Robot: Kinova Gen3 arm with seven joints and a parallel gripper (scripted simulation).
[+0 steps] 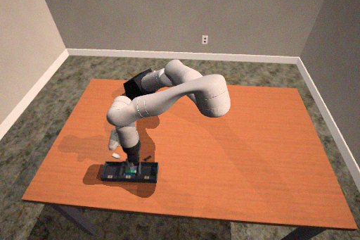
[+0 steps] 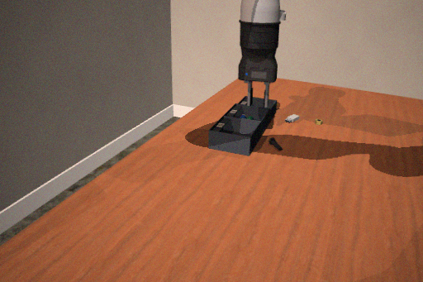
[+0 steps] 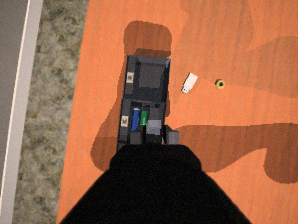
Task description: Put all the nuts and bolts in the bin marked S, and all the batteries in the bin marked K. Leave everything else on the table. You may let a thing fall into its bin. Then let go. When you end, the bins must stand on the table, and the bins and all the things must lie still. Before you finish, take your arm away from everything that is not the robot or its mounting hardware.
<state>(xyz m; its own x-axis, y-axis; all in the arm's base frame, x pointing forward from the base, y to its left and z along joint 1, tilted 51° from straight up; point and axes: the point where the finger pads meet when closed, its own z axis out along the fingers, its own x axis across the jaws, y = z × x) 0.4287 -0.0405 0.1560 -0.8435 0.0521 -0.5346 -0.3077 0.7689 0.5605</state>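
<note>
Now: the black bolt 7 cm below my hand, 7 cm behind it and 4 cm to the left of it. Also, from my hand: three-compartment bin tray 6 cm below, 2 cm ahead; blue battery 6 cm below, 4 cm ahead; green battery 6 cm below, 2 cm ahead.
</note>
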